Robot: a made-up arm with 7 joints. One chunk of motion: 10 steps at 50 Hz.
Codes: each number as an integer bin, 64 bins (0 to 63) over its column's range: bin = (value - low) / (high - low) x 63, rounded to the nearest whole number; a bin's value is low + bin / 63 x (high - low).
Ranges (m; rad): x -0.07..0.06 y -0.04..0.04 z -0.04..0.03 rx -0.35..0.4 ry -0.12..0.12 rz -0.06..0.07
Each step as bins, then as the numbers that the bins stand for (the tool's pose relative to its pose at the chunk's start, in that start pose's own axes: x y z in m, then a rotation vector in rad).
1 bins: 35 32 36 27 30 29
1 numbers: 0.0022 0.0006 0.0000 -0.0286 -0.0057 -0.0002
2 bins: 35 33 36 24 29 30
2 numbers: 0.0022 0.0019 0.0000 -0.0643 -0.0095 0.0019
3 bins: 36 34 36 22 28 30
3 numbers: 0.0043 0.0032 0.0000 -0.0881 -0.0133 0.0019
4 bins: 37 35 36 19 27 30
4 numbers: 0.0063 0.0044 0.0000 -0.1238 -0.0171 0.0019
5 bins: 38 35 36 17 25 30
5 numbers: 0.0084 0.0044 0.0000 -0.1476 -0.0248 0.0019
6 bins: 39 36 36 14 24 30
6 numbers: 0.0105 0.0057 0.0000 -0.1833 -0.0286 0.0019
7 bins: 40 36 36 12 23 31
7 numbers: 0.0125 0.0057 0.0000 -0.2071 -0.0324 0.0040
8 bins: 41 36 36 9 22 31
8 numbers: 0.0146 0.0057 0.0000 -0.2429 -0.0362 0.0040
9 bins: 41 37 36 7 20 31
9 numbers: 0.0146 0.0070 0.0000 -0.2667 -0.0438 0.0040
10 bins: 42 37 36 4 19 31
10 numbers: 0.0167 0.0070 0.0000 -0.3024 -0.0476 0.0040
